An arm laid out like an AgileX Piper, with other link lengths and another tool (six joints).
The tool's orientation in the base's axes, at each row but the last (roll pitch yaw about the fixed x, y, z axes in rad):
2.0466 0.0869 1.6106
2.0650 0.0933 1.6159
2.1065 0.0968 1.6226
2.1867 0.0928 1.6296
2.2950 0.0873 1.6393
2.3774 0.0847 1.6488
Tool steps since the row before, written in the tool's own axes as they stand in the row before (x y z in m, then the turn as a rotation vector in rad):
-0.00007 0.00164 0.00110 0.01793 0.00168 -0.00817
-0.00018 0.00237 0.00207 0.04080 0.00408 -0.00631
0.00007 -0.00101 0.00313 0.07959 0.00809 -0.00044
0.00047 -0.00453 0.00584 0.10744 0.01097 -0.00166
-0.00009 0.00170 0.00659 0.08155 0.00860 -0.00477
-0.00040 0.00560 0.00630 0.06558 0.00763 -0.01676
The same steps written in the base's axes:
0.00173 0.00008 0.00096 -0.00722 0.01804 0.00366
0.00295 0.00006 0.00112 -0.00548 0.04103 0.00276
0.00218 -0.00006 -0.00246 -0.00039 0.08000 -0.00054
0.00216 -0.00006 -0.00708 -0.00137 0.10800 -0.00009
0.00607 0.00006 -0.00307 -0.00350 0.08203 0.00246
0.00841 0.00020 -0.00064 -0.01128 0.06614 0.01177

